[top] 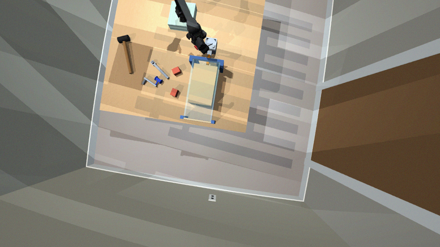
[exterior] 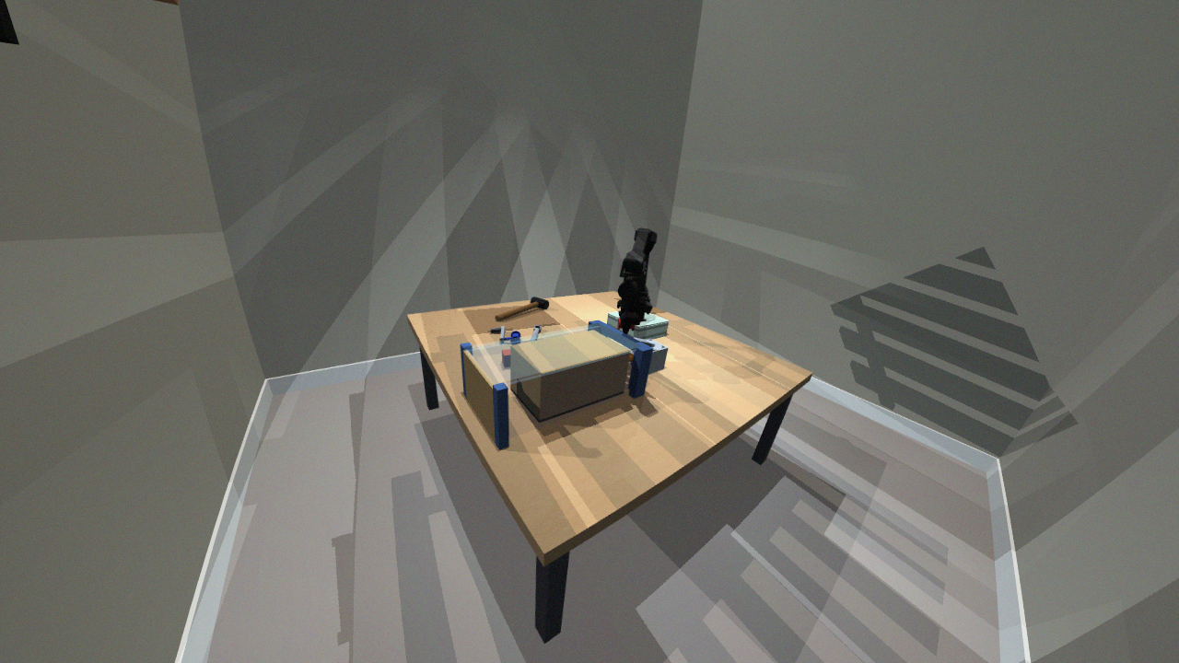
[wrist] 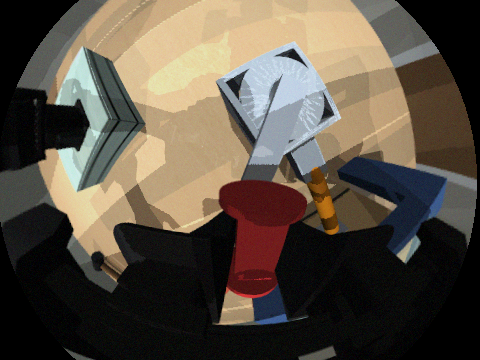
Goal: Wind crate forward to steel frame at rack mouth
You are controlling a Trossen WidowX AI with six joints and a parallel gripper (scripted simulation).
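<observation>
My gripper tip is now 2 cm past the winch handle, 3 cm to the right of it and 1 cm above it. The rest, counted from my gripper tip: orange strap (1 cm ahead, 8 cm to the left, 5 cm below); red knob (2 cm above); blue steel frame (10 cm ahead, 8 cm to the left, 1 cm below).
</observation>
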